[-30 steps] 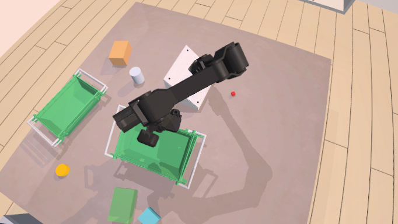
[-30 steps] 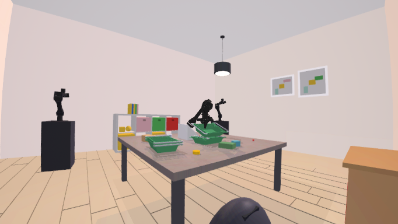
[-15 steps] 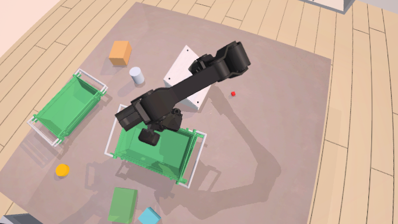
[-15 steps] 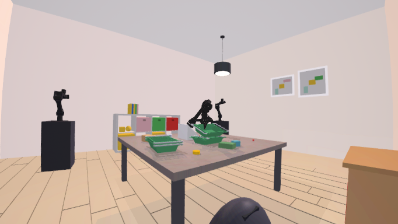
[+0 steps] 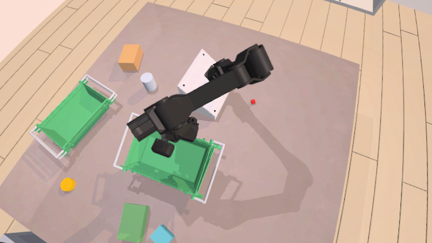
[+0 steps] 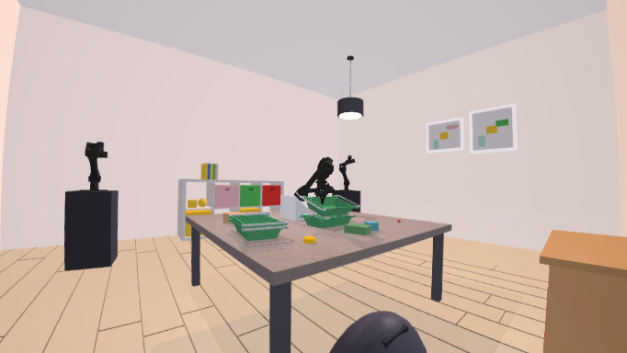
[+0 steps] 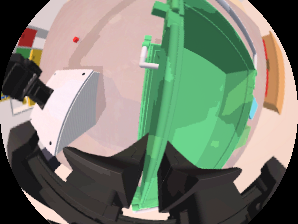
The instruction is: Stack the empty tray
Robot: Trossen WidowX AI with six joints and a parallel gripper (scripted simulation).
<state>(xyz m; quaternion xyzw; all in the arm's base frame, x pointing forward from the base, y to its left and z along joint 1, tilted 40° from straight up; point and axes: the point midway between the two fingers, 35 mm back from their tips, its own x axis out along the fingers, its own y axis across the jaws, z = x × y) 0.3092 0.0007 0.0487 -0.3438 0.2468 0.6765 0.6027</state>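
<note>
My gripper tip is now 80 mm short of the green tray, 10 mm to the right of it and 10 mm below it. From my gripper tip the other things lie so: grey cylinder: 300 mm to the right, 170 mm behind, 90 mm below; blue cube: 310 mm ahead, 120 mm to the left, 100 mm below; green block: 330 mm ahead, 100 mm below.
</note>
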